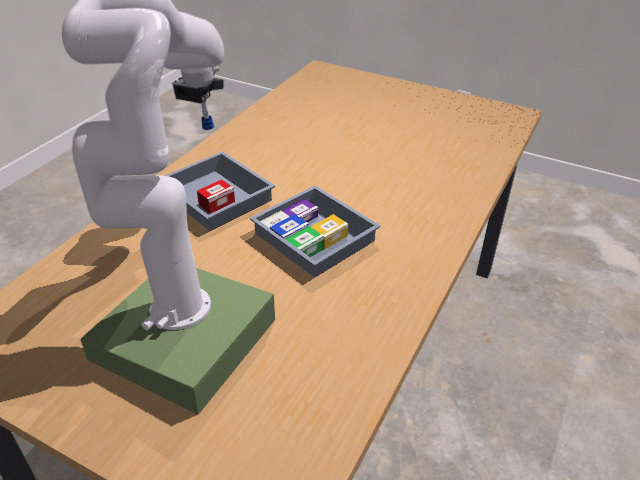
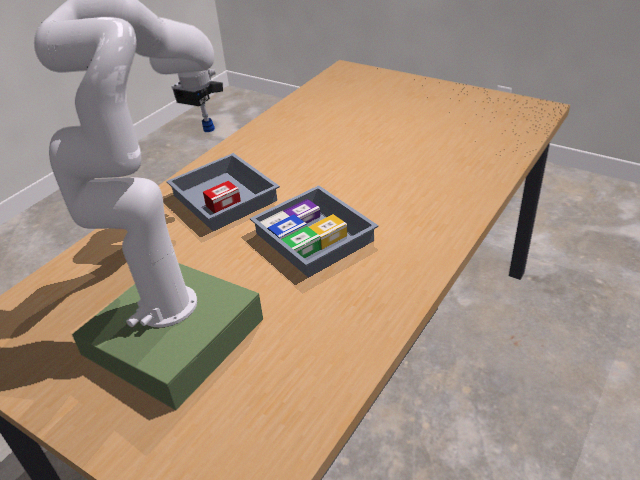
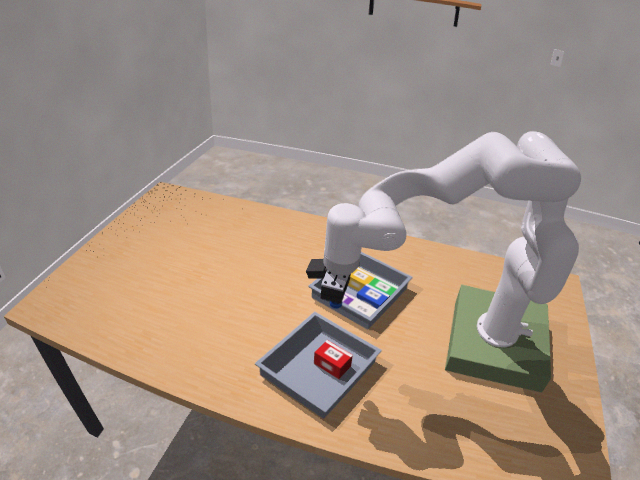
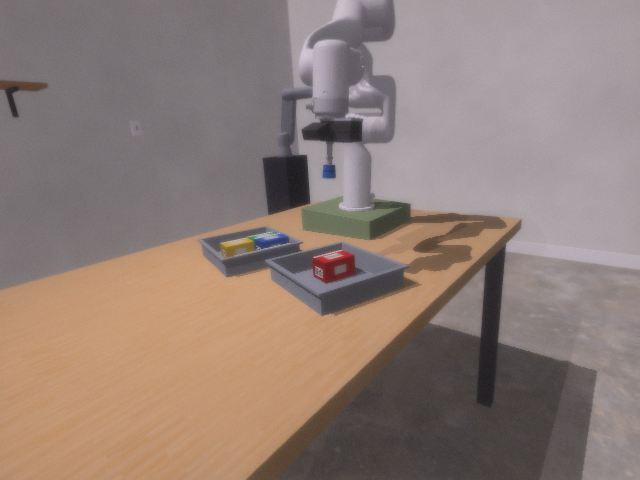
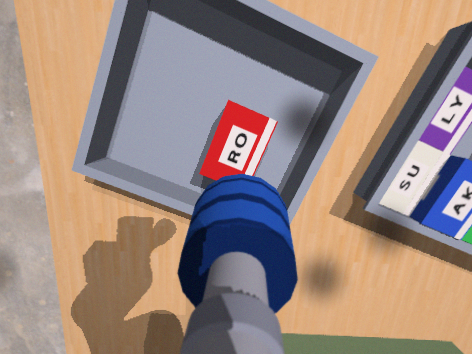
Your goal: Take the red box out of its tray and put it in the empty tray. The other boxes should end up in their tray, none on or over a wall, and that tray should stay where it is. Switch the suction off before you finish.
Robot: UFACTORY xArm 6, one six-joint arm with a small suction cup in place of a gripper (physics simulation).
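Frame: origin at the arm's base, x back, y right, z up, level; centimetres.
Seen in the pictures: end effector, tool point: (image 1: 208,127) (image 2: 209,129) (image 3: 335,303) (image 4: 329,177) (image 5: 240,218); arm's base, origin of the base link: (image 1: 180,308) (image 2: 168,306) (image 3: 497,329) (image 4: 356,207).
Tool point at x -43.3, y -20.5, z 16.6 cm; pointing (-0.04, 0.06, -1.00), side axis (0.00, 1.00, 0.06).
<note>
Offsets run from my tool point to a thing's middle. Level surfaces: height alone.
The red box @[dx +0.6, dy +0.4, dz -20.9 cm] (image 1: 216,196) (image 2: 221,196) (image 3: 332,359) (image 4: 333,266) (image 5: 237,140) sits flat inside one grey tray @[dx -2.6, dy -1.7, dz -21.2 cm] (image 1: 240,209) (image 3: 305,382) (image 5: 165,75), clear of its rim. The other grey tray @[dx +1.1, dy +30.8, dz -21.2 cm] (image 1: 346,251) (image 2: 343,251) holds a white box @[dx +3.7, dy +20.8, dz -21.8 cm] (image 1: 272,219) (image 5: 410,177), a purple box @[dx -4.1, dy +23.8, dz -21.9 cm] (image 1: 300,209) (image 5: 450,112), a blue box @[dx +5.7, dy +26.0, dz -20.9 cm] (image 1: 289,225) (image 5: 457,195), a green box @[dx +7.7, dy +31.2, dz -21.2 cm] (image 1: 306,239) and a yellow box @[dx +0.0, dy +34.4, dz -21.4 cm] (image 1: 331,226), all inside its walls. My blue suction cup (image 1: 207,122) (image 2: 207,125) (image 4: 328,172) (image 5: 237,220) hangs high above the table, apart from the red box, with nothing on it.
The trays stand close together on the wooden table @[dz -23.7 cm] (image 1: 361,155) (image 3: 206,289), with a narrow gap between them. The arm's green base block (image 1: 227,315) (image 3: 496,361) stands nearby. The red box's tray is near one long table edge.
</note>
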